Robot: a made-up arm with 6 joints.
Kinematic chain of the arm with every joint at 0, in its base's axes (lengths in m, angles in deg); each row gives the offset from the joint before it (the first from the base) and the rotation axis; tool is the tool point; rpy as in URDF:
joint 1: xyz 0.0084 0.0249 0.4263 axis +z
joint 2: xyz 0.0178 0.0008 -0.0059 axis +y
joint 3: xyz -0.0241 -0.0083 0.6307 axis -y
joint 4: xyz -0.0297 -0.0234 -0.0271 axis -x
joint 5: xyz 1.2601 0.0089 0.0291 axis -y
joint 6: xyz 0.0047 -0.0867 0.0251 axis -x
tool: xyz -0.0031 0.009 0.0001 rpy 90 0 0
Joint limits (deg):
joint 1: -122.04..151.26
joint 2: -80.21..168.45
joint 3: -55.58..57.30
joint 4: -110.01..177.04
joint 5: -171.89..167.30
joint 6: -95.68..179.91
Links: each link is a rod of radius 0.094 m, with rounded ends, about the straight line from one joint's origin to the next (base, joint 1, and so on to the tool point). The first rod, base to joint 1, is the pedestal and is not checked.
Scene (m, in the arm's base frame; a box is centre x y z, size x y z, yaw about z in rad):
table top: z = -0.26
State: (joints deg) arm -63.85 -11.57 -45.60 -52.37 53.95 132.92
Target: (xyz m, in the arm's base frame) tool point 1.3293 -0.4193 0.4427
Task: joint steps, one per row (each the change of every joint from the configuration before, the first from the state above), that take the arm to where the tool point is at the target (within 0.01 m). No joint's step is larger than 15 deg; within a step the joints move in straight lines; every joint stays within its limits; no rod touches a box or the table.
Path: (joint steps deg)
1: 12.51 10.03 12.68 0.50 -0.47 -0.24
2: 12.52 10.02 12.68 0.50 -0.47 -0.23
3: 12.51 10.03 12.68 0.50 -0.46 -0.24
4: 12.51 10.02 12.68 0.50 -0.47 -0.24

